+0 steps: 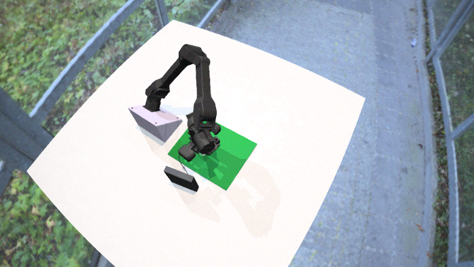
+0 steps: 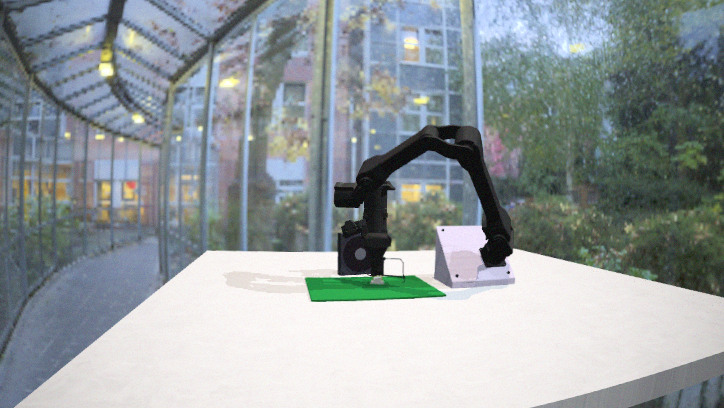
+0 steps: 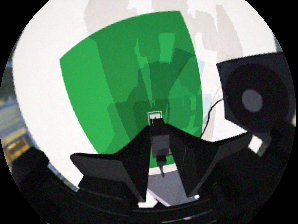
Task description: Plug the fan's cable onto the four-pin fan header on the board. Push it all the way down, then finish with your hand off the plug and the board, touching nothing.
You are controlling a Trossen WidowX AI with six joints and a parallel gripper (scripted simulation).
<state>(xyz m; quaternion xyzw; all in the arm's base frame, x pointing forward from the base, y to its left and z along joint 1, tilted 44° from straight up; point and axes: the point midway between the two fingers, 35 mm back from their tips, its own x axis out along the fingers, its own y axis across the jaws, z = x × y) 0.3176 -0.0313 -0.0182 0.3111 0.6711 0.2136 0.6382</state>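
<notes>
Now: gripper tip 5 cm above the green board, 3 cm to the right of it and 2 cm short of it. Round my gripper tip: black fan (14 cm to the right, 2 cm above, 1 cm ahead); then black plug (1 cm behind, 1 cm above).
</notes>
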